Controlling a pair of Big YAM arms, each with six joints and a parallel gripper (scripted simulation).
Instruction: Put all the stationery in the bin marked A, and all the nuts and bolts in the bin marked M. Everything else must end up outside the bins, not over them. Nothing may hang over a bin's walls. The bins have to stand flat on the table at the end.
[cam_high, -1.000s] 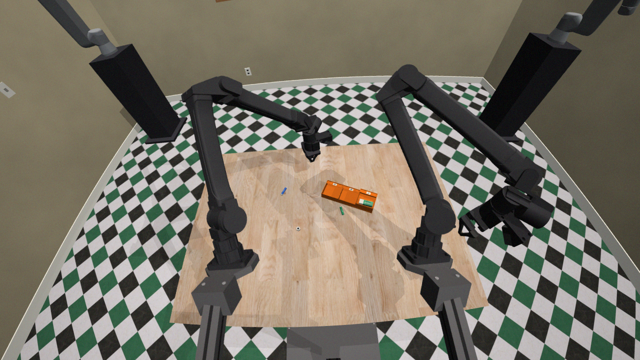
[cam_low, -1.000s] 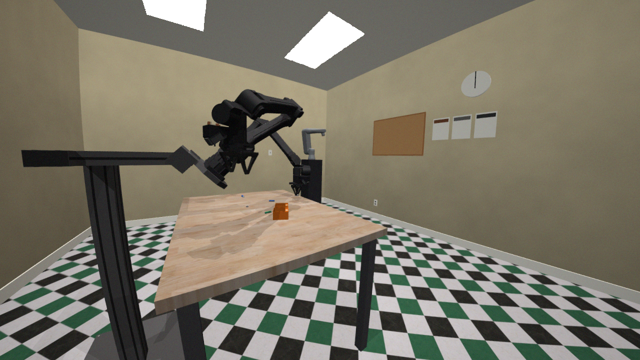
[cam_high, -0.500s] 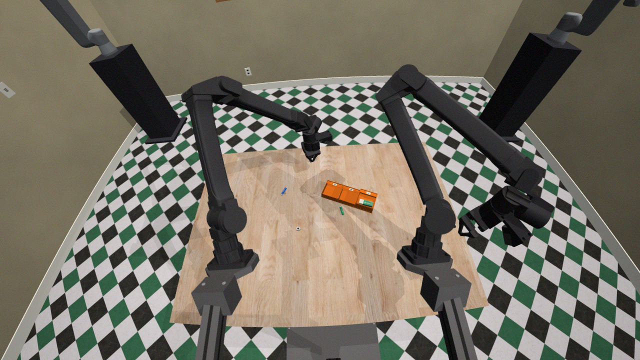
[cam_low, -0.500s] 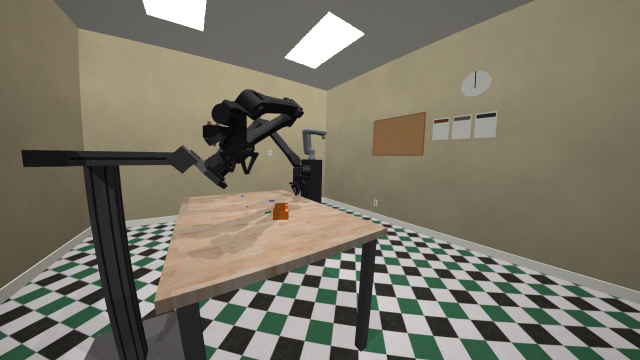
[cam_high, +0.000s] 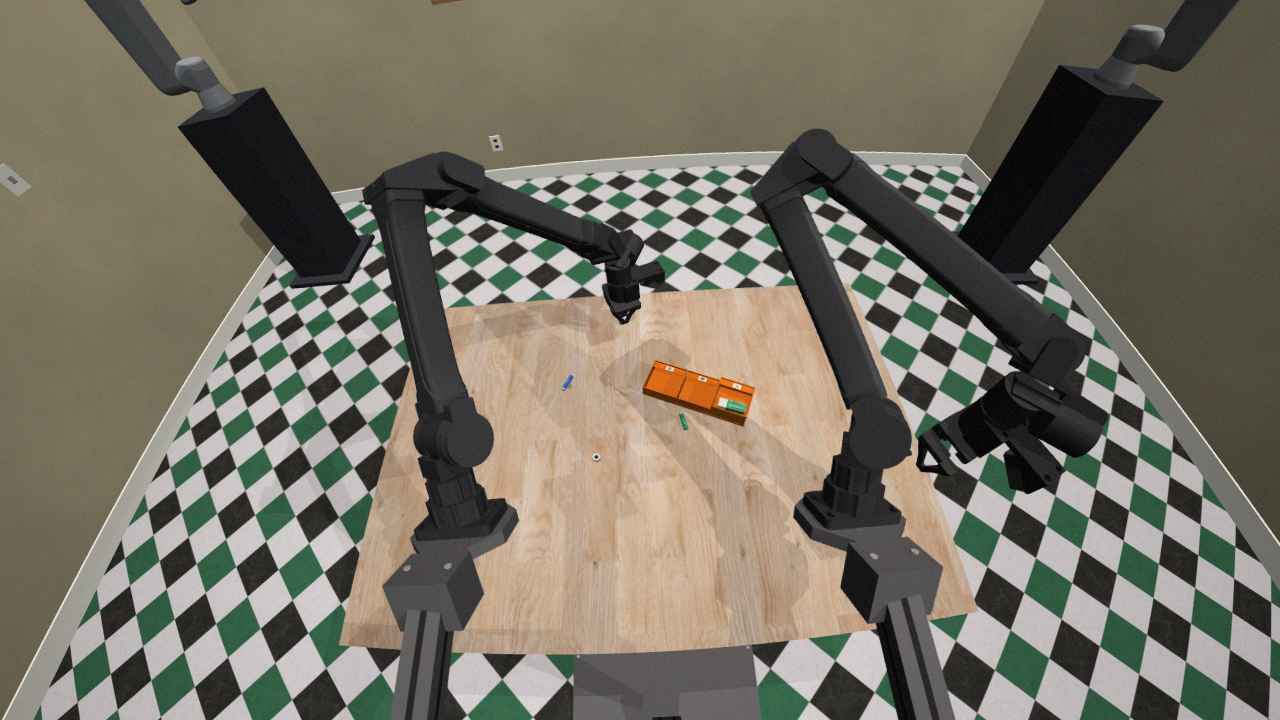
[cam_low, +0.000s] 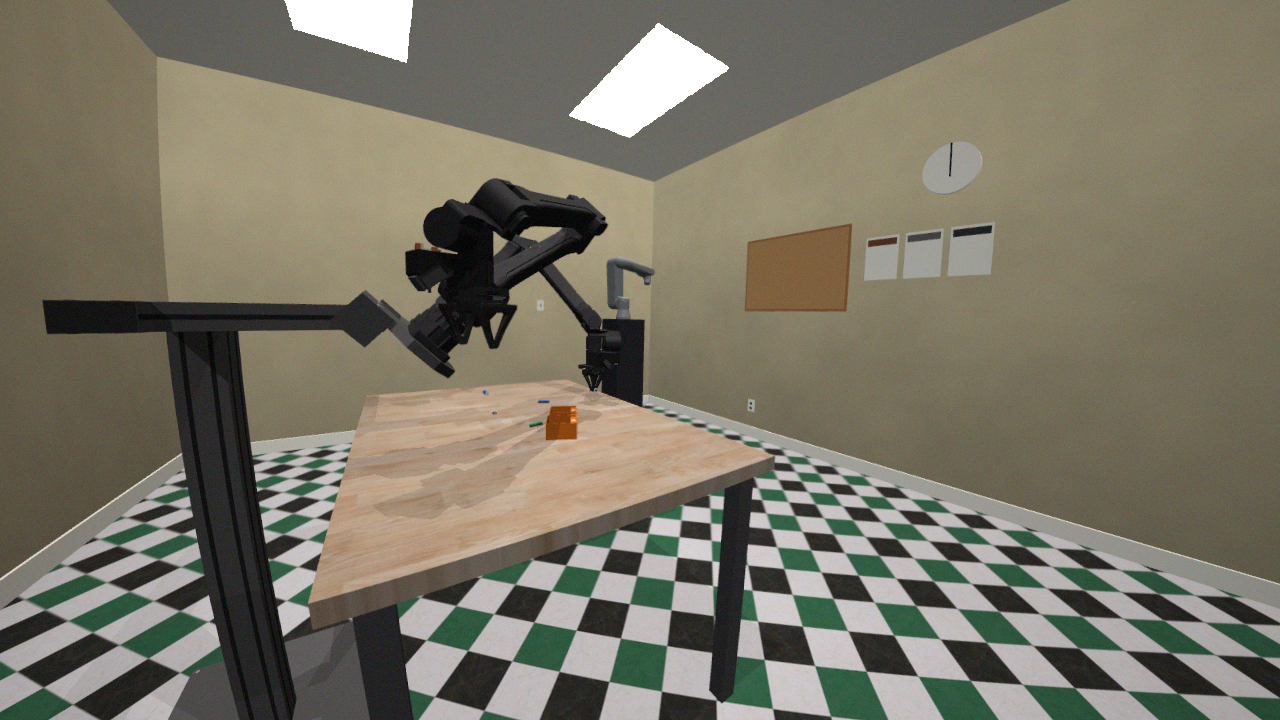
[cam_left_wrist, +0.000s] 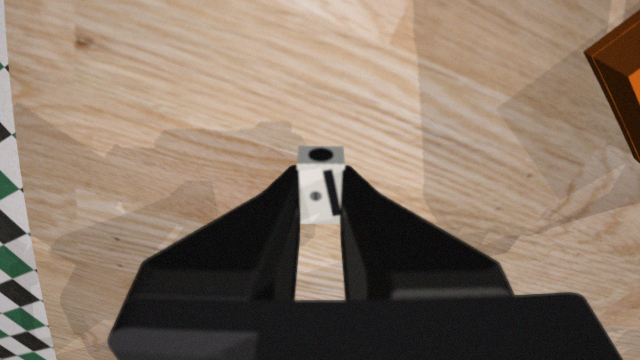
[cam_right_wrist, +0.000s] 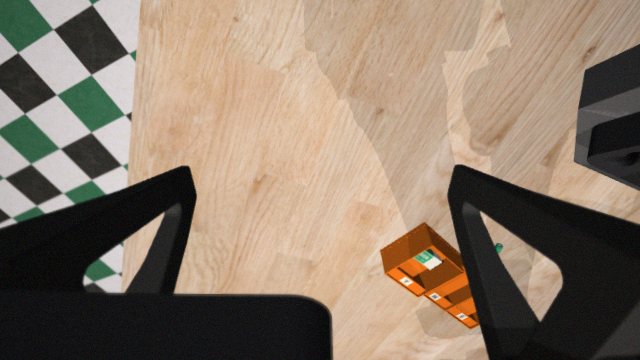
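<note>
My left hand is 25 cm to the left of the eraser, 23 cm past it and 6 cm above it. Round my left hand: pencil sharpener (right at my left hand); then green cylinder (26 cm behind, 14 cm to the right, 6 cm below); then blue cylinder (14 cm to the left, 14 cm behind, 6 cm below).
</note>
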